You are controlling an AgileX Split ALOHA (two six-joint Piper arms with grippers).
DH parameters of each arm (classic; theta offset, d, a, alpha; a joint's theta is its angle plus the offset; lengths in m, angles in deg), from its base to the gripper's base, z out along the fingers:
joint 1: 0 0.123 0 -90
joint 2: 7.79 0 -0.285 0
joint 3: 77.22 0 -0.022 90
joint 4: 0 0.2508 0 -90
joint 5: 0 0 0.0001 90
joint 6: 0 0.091 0 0
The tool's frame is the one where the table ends.
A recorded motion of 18 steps. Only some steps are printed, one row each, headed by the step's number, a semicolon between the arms.
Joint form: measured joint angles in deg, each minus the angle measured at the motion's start. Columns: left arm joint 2, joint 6, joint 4, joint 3, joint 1, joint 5; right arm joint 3, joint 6, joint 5, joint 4, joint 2, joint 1.
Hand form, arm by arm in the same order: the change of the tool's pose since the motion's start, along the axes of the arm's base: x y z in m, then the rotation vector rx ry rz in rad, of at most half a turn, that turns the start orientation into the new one. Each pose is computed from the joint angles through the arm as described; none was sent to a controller.
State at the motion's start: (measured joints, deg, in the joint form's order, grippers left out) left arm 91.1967 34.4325 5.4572 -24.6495 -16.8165 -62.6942; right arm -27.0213 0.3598 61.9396 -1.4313 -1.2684 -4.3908
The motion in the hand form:
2: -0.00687 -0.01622 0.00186 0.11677 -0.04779 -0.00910; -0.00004 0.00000 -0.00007 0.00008 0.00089 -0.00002
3: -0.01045 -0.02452 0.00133 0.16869 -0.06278 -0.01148; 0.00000 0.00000 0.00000 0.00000 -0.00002 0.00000
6: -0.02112 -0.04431 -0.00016 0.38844 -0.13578 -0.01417; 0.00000 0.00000 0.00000 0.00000 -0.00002 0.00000
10: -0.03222 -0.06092 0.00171 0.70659 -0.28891 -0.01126; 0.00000 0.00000 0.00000 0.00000 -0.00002 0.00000
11: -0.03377 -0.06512 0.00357 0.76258 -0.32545 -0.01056; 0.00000 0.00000 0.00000 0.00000 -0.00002 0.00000
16: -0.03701 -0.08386 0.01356 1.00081 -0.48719 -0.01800; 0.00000 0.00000 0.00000 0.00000 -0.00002 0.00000
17: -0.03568 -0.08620 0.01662 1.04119 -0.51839 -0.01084; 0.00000 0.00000 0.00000 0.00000 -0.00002 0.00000
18: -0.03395 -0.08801 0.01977 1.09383 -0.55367 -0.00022; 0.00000 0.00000 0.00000 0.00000 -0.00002 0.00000
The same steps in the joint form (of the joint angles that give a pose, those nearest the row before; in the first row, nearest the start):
2: -0.62 9.65 -5.10 0.07 -5.19 0.63; 0.00 0.00 0.05 0.00 0.00 0.00
3: -0.62 14.16 -8.04 0.07 -7.95 0.93; 0.00 0.00 0.00 0.00 0.00 0.00
6: -0.62 31.14 -15.83 0.09 -14.93 1.45; 0.00 0.00 0.00 0.00 0.00 0.00
10: -0.62 54.28 -22.00 0.03 -20.98 -0.20; 0.00 0.00 0.00 0.00 0.00 0.00
11: -0.62 58.58 -22.91 -0.32 -22.16 -0.60; 0.00 0.00 0.00 0.00 0.00 0.00
16: -0.62 76.33 -24.51 -2.82 -26.00 -0.69; 0.00 0.00 0.00 0.00 0.00 0.00
17: -0.62 79.38 -24.45 -3.55 -26.15 -0.70; 0.00 0.00 0.00 0.00 0.00 0.00
18: -0.62 83.15 -24.35 -4.29 -26.15 -0.69; 0.00 0.00 0.00 0.00 0.00 0.00

